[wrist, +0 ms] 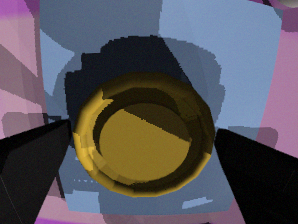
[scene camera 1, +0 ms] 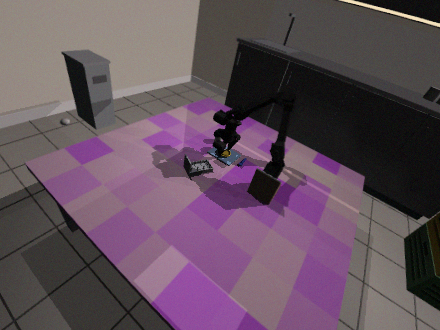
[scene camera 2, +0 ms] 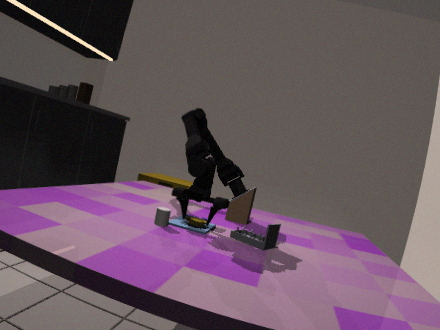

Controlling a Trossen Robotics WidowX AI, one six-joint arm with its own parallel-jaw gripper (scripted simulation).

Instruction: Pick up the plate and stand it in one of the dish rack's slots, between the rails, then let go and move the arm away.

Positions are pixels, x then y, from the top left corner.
Scene:
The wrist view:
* my gripper: 145, 132
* blue mat: 229, 59
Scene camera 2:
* my gripper: 195, 222
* grey dish rack: 269, 241

